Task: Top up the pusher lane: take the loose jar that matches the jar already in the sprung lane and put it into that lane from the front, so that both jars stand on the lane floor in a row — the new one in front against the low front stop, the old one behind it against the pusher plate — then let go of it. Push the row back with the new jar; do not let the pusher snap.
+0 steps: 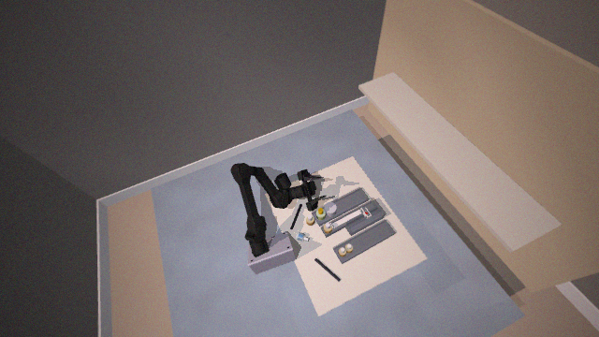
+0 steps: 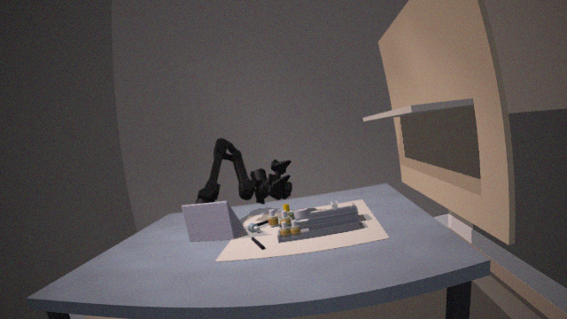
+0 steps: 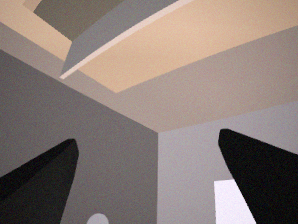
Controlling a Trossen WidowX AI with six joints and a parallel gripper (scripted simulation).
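Right now the cream mat is 220 mm below my gripper tip, 100 mm to the right of it and 20 mm ahead of it. Round my gripper tip: red mark (150 mm to the right, 150 mm below, 140 mm ahead); sprung lane (200 mm below, 140 mm to the right, 100 mm ahead).
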